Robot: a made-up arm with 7 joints. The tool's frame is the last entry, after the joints.
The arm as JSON. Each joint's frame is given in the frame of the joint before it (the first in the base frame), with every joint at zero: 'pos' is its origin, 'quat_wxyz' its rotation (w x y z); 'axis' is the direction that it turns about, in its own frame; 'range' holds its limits. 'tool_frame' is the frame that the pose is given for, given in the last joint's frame.
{
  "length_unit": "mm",
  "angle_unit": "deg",
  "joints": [
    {
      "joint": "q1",
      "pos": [
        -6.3,
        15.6,
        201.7
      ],
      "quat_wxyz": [
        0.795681,
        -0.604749,
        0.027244,
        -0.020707
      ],
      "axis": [
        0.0,
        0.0,
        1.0
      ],
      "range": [
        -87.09,
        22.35
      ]
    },
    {
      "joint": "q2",
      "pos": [
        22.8,
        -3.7,
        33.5
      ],
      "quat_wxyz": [
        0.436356,
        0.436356,
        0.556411,
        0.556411
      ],
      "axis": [
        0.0,
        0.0,
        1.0
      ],
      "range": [
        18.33,
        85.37
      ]
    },
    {
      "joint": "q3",
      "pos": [
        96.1,
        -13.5,
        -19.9
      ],
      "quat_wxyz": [
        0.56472,
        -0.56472,
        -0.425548,
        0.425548
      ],
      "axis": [
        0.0,
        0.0,
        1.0
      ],
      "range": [
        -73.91,
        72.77
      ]
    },
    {
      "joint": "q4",
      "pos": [
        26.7,
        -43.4,
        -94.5
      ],
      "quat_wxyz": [
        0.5,
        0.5,
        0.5,
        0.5
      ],
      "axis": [
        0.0,
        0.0,
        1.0
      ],
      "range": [
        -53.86,
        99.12
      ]
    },
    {
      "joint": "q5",
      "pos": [
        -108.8,
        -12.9,
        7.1
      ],
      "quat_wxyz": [
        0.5,
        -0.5,
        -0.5,
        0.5
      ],
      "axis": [
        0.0,
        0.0,
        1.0
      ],
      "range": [
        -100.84,
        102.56
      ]
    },
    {
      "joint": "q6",
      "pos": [
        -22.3,
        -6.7,
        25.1
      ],
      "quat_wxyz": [
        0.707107,
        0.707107,
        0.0,
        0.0
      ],
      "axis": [
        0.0,
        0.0,
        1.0
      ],
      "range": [
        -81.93,
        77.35
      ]
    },
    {
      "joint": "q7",
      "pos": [
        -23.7,
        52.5,
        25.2
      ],
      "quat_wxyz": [
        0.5,
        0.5,
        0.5,
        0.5
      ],
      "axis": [
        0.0,
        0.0,
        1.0
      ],
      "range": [
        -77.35,
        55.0
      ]
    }
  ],
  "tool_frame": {
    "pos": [
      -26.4,
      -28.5,
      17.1
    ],
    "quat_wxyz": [
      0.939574,
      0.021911,
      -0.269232,
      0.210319
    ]
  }
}
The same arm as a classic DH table. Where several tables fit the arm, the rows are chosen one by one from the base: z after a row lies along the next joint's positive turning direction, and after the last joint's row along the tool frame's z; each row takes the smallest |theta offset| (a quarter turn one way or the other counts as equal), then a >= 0, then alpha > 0; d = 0 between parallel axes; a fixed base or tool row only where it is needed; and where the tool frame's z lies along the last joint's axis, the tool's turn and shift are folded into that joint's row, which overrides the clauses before.
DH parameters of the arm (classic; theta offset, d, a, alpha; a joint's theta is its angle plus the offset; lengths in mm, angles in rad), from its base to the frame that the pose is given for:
base (fixed): -0.0710 197.5 -7.4 -1.3004
q1: -1.3111 49.2 9.0 -1.5708
q2: 1.2915 1.4 -13.5 1.5708
q3: 1.5708 -190.6 43.4 -1.5708
q4: 1.5708 33.8 12.9 1.5708
q5: 0.0000 133.9 22.3 -1.5708
q6: -1.5708 31.9 52.5 1.5708
q7: -1.2695 -61.9 19.4 0.5471
tool (fixed): 1.7099 64.7 0.0 0.0000
Joint limits (rad, base to tool): -1.5200..0.3901 0.3199..1.4900 -1.2900..1.2701 -0.9400..1.7300 -1.7600..1.7900 -1.4299..1.3500 -1.3500..0.9599

